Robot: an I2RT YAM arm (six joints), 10 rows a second.
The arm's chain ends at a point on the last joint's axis. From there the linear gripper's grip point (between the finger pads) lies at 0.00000 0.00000 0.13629 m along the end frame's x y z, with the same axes.
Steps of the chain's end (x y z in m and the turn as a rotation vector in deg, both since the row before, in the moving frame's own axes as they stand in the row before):
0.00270, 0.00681, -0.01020, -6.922, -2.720, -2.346
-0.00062, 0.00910, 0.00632, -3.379, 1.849, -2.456
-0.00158, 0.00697, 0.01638, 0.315, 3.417, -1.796
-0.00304, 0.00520, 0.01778, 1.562, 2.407, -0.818
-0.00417, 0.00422, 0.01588, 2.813, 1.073, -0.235
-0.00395, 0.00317, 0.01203, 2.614, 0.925, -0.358
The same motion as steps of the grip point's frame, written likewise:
-0.00341, 0.02336, -0.01135, -6.922, -2.720, -2.346
0.00395, 0.01703, 0.00601, -3.379, 1.849, -2.456
0.00653, 0.00609, 0.01614, 0.315, 3.417, -1.796
0.00266, 0.00145, 0.01761, 1.562, 2.407, -0.818
-0.00163, -0.00247, 0.01569, 2.813, 1.073, -0.235
-0.00177, -0.00305, 0.01187, 2.614, 0.925, -0.358

